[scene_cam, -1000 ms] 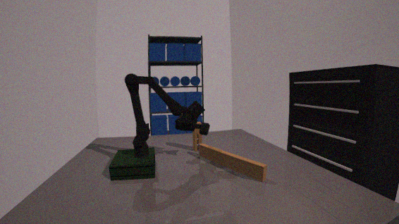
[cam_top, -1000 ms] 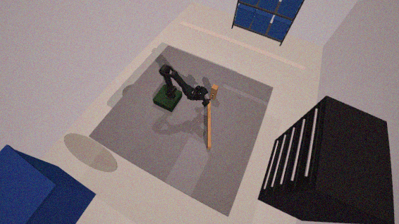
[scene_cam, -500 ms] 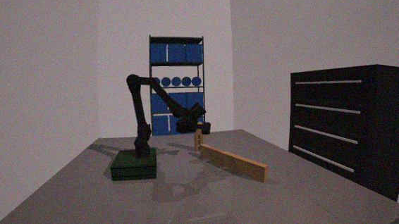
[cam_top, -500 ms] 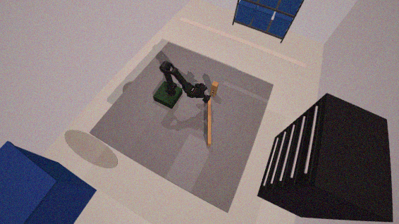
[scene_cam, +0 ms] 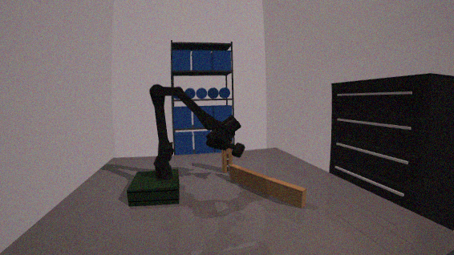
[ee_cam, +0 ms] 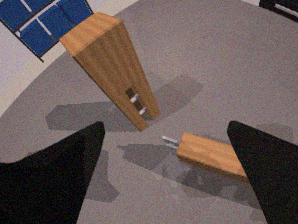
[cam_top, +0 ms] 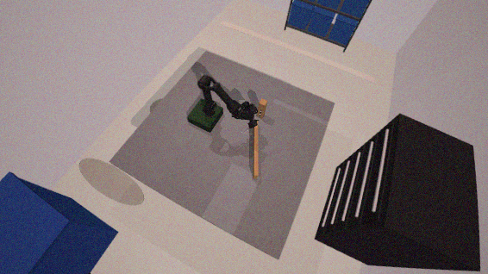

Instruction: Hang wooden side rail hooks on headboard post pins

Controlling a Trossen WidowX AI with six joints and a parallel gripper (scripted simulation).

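Right now the headboard post is 20 mm ahead of my gripper tip, 100 mm to the left of it and 50 mm below it.
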